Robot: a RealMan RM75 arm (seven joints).
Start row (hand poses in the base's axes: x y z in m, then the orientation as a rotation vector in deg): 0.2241, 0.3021, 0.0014, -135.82, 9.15, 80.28
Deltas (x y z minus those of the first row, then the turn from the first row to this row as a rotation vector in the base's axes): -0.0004, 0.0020, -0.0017, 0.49, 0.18, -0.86; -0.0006, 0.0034, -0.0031, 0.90, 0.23, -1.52; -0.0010, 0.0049, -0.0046, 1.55, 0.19, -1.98; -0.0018, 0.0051, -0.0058, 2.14, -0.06, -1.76; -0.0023, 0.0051, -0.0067, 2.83, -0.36, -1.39; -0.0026, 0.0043, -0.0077, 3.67, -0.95, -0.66; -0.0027, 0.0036, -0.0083, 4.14, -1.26, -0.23; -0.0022, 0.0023, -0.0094, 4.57, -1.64, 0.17; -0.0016, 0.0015, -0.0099, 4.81, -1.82, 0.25; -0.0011, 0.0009, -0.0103, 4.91, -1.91, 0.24; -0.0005, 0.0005, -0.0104, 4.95, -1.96, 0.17
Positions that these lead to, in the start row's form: 0.2237, 0.3041, -0.0003, -134.96, 9.84, 79.99; 0.2235, 0.3055, -0.0017, -134.33, 10.31, 79.64; 0.2231, 0.3070, -0.0032, -133.65, 10.35, 79.23; 0.2223, 0.3072, -0.0044, -133.43, 9.60, 78.89; 0.2218, 0.3072, -0.0053, -133.21, 8.59, 78.53; 0.2215, 0.3064, -0.0063, -133.20, 6.99, 77.95; 0.2214, 0.3057, -0.0069, -133.19, 6.07, 77.66; 0.2219, 0.3044, -0.0080, -133.23, 5.21, 77.28; 0.2225, 0.3036, -0.0085, -133.18, 4.90, 77.04; 0.2230, 0.3030, -0.0089, -133.15, 4.81, 76.90; 0.2236, 0.3026, -0.0090, -133.12, 4.85, 76.80
